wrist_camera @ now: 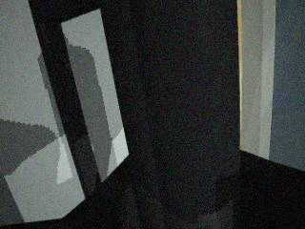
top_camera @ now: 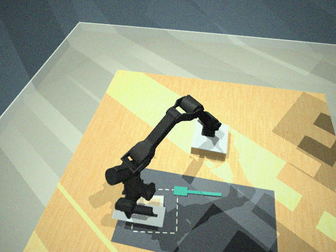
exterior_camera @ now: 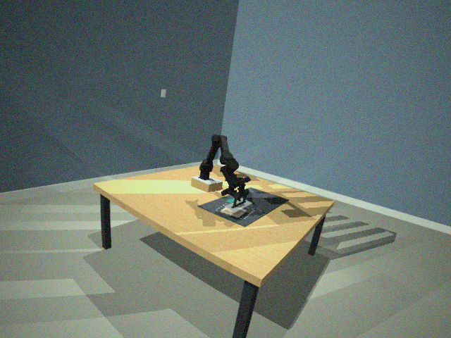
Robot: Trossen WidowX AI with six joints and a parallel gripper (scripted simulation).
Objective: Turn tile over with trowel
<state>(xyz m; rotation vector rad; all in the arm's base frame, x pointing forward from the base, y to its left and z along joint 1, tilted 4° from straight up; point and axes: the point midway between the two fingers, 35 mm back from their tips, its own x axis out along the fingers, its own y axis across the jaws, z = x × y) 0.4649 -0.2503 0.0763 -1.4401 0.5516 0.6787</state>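
Right now my gripper tip is 7 cm past the tile, 4 cm to the right of it and 11 cm above it. From my gripper tip the other things lie so: mat (9 cm behind, 25 cm to the left, 13 cm below); then teal trowel (18 cm behind, 21 cm to the left, 11 cm below).
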